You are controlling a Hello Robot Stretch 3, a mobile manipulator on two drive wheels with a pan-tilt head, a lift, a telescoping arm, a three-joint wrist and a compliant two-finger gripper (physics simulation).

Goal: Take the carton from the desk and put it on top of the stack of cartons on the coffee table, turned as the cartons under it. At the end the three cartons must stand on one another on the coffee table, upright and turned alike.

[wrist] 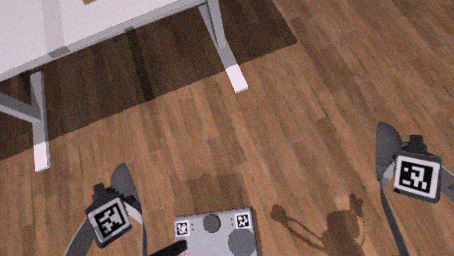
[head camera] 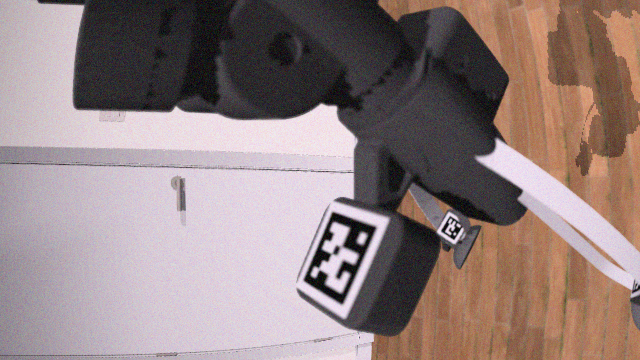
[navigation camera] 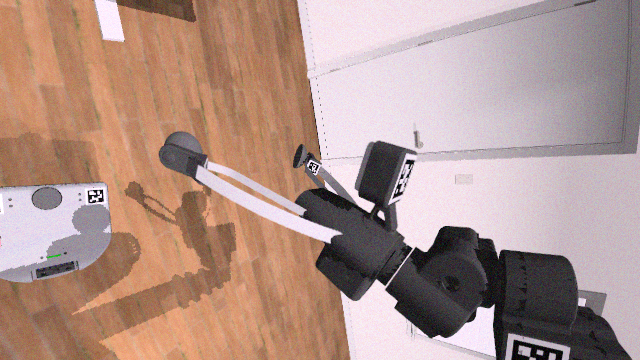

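Where they show: gripper, fingertip midpoint: [head camera: 557,279] [navigation camera: 246,149]; robot's base, origin of the base link: [navigation camera: 47,197].
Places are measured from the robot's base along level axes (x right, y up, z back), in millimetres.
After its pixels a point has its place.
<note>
My gripper [head camera: 552,280] {y 1000, x 196, z -92 mm} [navigation camera: 240,154] {y 1000, x 196, z -92 mm} [wrist: 250,163] {y 1000, x 196, z -92 mm} is open and empty, its two fingertips wide apart above the wooden floor. The white desk [wrist: 125,17] shows in part at the upper left of the wrist view, beyond the fingertips and apart from them. A small brown patch [wrist: 88,1] at the top edge of that view, on the desk top, may be the carton; too little of it shows to tell. The coffee table and its stack of cartons do not show in these views.
A white door [head camera: 100,270] {y 1271, x 1731, z -571 mm} [navigation camera: 475,100] {y 1305, x 1746, z -493 mm} with a handle stands in the wall beside the arm. My base [navigation camera: 25,220] {y 160, x -56, z 59 mm} [wrist: 205,242] stands on the floor. Desk legs with white feet [wrist: 236,79] [navigation camera: 111,25] reach out over the floor.
</note>
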